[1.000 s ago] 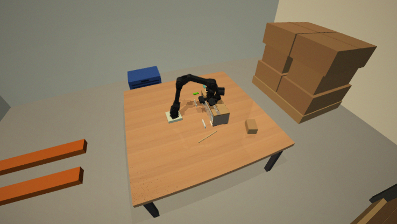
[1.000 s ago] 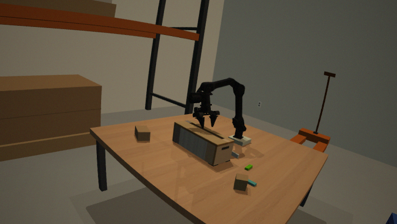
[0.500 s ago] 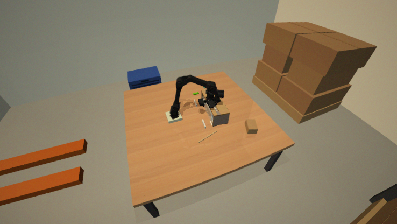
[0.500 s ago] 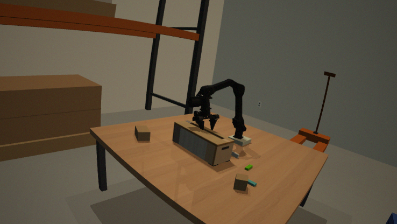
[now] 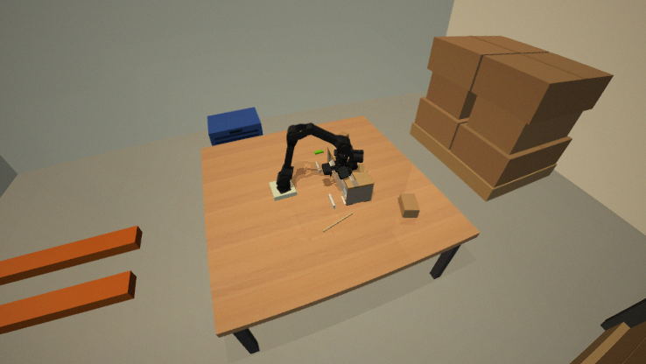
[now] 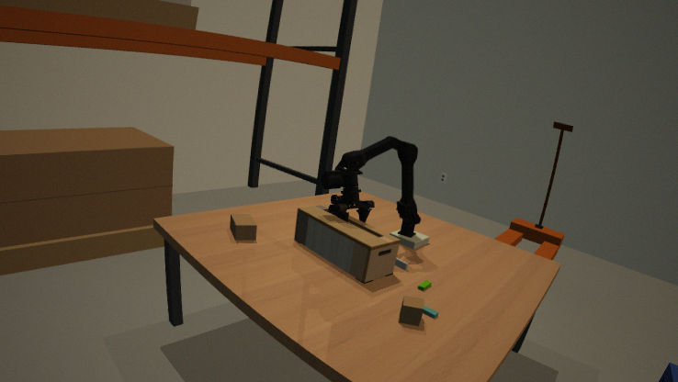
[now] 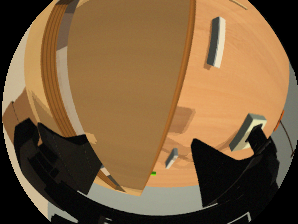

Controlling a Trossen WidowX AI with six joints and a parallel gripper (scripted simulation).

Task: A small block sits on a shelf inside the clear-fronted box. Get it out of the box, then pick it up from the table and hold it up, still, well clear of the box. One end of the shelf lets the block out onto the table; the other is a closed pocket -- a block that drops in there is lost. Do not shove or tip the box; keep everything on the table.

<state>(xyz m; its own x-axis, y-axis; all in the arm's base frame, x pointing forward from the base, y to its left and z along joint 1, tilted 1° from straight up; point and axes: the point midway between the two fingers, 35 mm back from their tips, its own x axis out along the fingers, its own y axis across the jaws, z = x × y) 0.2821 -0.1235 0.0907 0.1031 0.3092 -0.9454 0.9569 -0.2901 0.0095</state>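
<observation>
Now: gripper tip 40 mm short of the box, 20 mm to the right of it and 20 mm above it. Also, from my gripper tip: thin stick: 230 mm to the right, 150 mm behind, 80 mm below; then cardboard cube: 360 mm to the left, 300 mm ahead, 60 mm below.
</observation>
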